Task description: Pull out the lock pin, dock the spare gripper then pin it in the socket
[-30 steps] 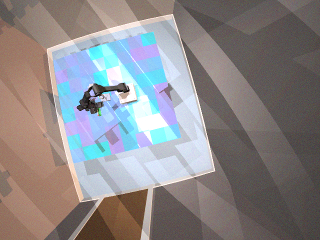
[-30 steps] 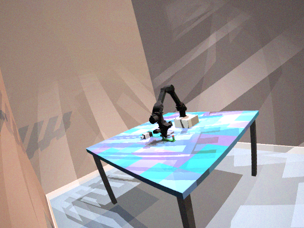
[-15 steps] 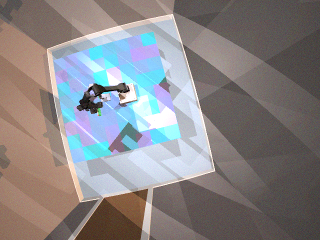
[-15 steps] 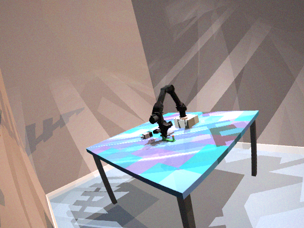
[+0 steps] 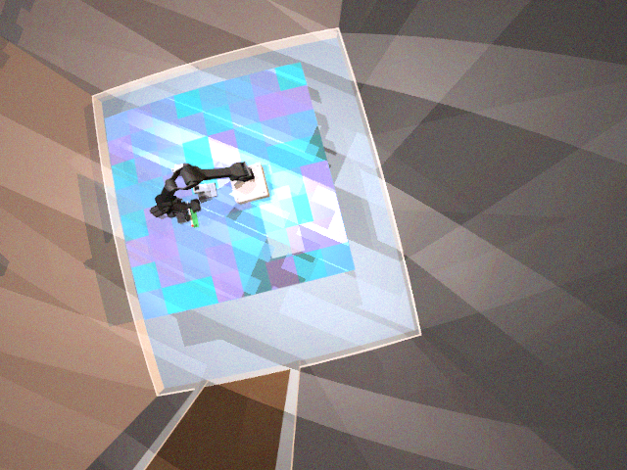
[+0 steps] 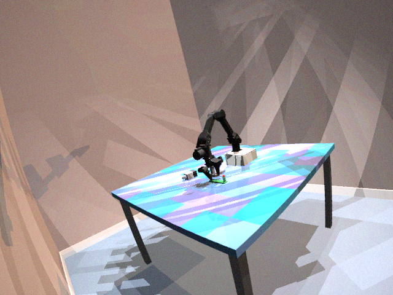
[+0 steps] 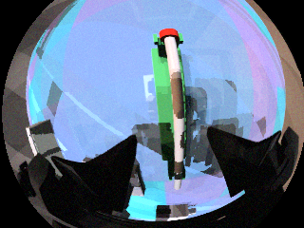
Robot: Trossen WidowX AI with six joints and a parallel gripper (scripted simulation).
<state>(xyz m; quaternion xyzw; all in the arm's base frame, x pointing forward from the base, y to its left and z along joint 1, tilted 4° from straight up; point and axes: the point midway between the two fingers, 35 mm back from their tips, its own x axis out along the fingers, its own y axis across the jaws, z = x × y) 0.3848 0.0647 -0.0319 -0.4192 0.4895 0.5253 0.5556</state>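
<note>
My gripper tip is 20 mm to the right of the green mount. Round my gripper tip: grey mount (110 mm behind, 90 mm to the right, 30 mm above); spare gripper (10 mm behind, 260 mm to the right).
</note>
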